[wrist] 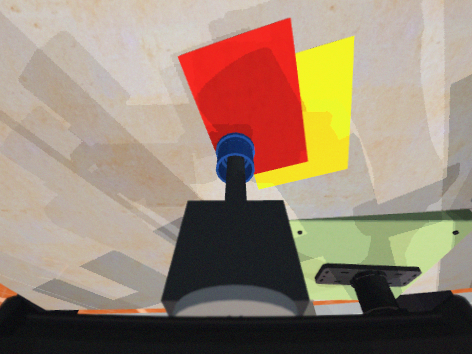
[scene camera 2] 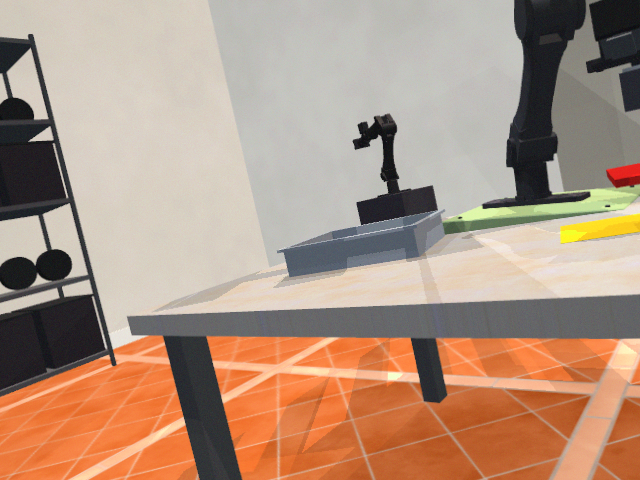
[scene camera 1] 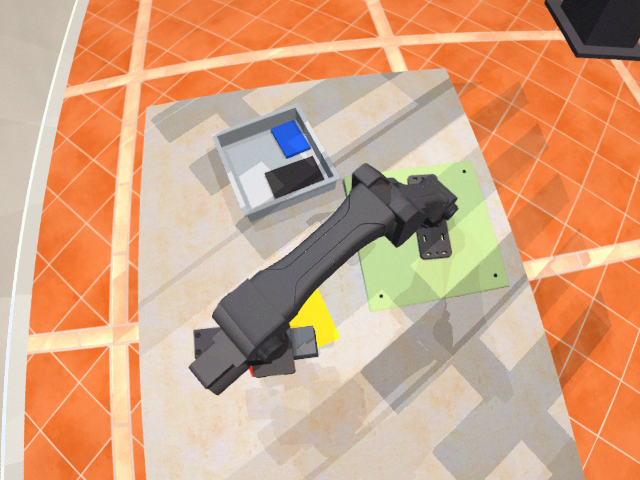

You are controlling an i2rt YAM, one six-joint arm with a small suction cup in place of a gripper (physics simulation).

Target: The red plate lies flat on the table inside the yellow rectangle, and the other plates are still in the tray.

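Frame: origin at the arm's base, x back, y right, z up, level; centimetres.
Seen in the pictures: end effector, tool point: [wrist: 235, 144]; arm's base, origin of the base link: [wrist: 365, 273] [scene camera 2: 534, 202] [scene camera 1: 428, 216].
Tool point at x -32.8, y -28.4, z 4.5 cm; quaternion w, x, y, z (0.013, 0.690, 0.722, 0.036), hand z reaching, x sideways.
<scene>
Pixels of each thing's top centre, then the offset from my tool point to it. "*": a spot on its surface instead.
- red plate, middle of its top: [wrist: 252, 119] dx -2.7, dy +1.0, dz +1.3 cm
- yellow rectangle, surface spot: [wrist: 329, 88] * dx -2.8, dy +9.2, dz -6.2 cm
- red sliver, surface spot: [scene camera 1: 250, 370] * dx -6.5, dy -2.6, dz +0.5 cm
- grey tray, middle of its top: [scene camera 2: 365, 228] [scene camera 1: 272, 154] dx -0.8, dy +45.5, dz -1.2 cm
- blue plate, middle of its top: [scene camera 1: 290, 137] dx +3.3, dy +53.0, dz -4.9 cm
- black plate, middle of its top: [scene camera 1: 295, 177] dx +3.9, dy +41.2, dz -5.0 cm
The red plate [wrist: 248, 95] hangs on my blue suction cup [wrist: 235, 154], which grips it near one short edge. In the wrist view the plate covers the left part of the yellow rectangle [wrist: 329, 88] [scene camera 1: 315, 314] and juts past it to the left. I cannot tell how high it is above the table. In scene camera 1 my arm hides the plate except a red sliver [scene camera 1: 250, 370]. The grey tray [scene camera 1: 294, 196] [scene camera 2: 347, 252] at the back left holds a blue plate [scene camera 1: 290, 138] and a black plate [scene camera 1: 294, 176].
My arm stretches from its base on the green mat [scene camera 1: 470, 248] [scene camera 2: 494, 216] [wrist: 340, 242] across the table. A second small arm [scene camera 2: 385, 143] on a black box stands behind the tray. A dark rack [scene camera 2: 94, 295] stands on the floor at the left.
</scene>
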